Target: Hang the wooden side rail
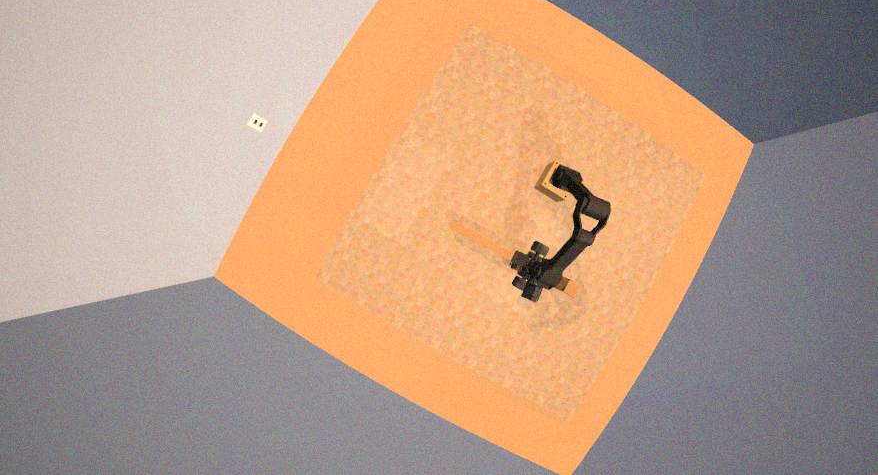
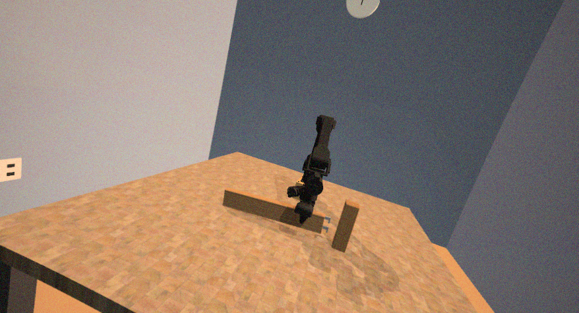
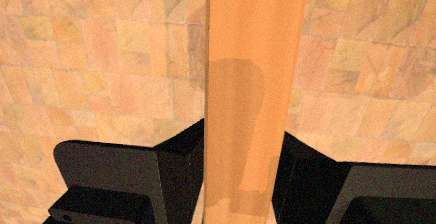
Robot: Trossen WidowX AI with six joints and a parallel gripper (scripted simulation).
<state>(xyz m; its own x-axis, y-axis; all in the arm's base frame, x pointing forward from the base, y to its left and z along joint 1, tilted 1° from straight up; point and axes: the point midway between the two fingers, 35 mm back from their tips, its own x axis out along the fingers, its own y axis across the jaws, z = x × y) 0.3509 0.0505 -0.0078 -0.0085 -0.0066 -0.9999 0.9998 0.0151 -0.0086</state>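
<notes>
My gripper tip is now 16 cm to the right of the headboard post and 4 cm below it.
</notes>
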